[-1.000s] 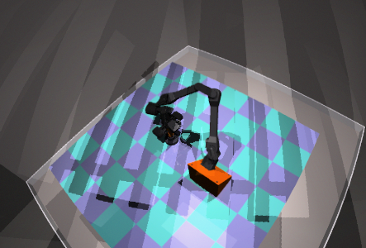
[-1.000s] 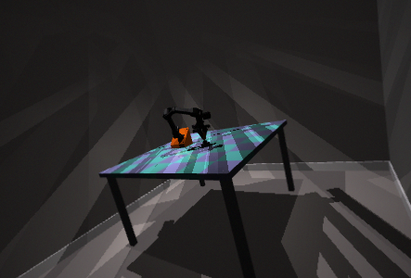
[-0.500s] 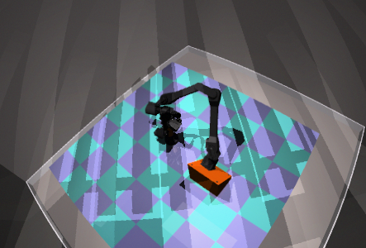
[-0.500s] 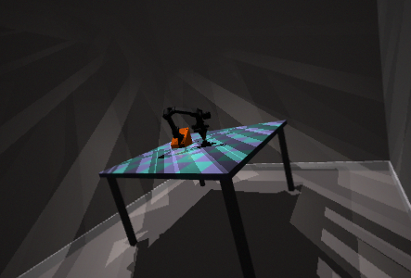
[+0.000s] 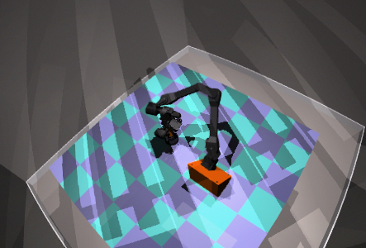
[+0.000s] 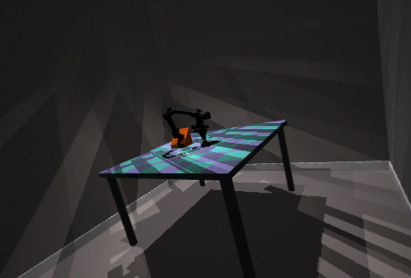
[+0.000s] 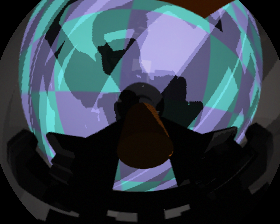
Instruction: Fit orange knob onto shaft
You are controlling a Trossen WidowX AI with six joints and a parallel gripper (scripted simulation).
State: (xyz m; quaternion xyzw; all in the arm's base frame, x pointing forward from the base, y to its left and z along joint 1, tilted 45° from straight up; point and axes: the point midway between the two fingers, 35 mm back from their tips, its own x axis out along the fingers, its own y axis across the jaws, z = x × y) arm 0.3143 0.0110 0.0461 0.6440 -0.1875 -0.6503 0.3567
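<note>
The dark round pedestal lies 40 mm below my gripper tip. The rest, counted from my gripper tip: orange knob (30 mm above).
</note>
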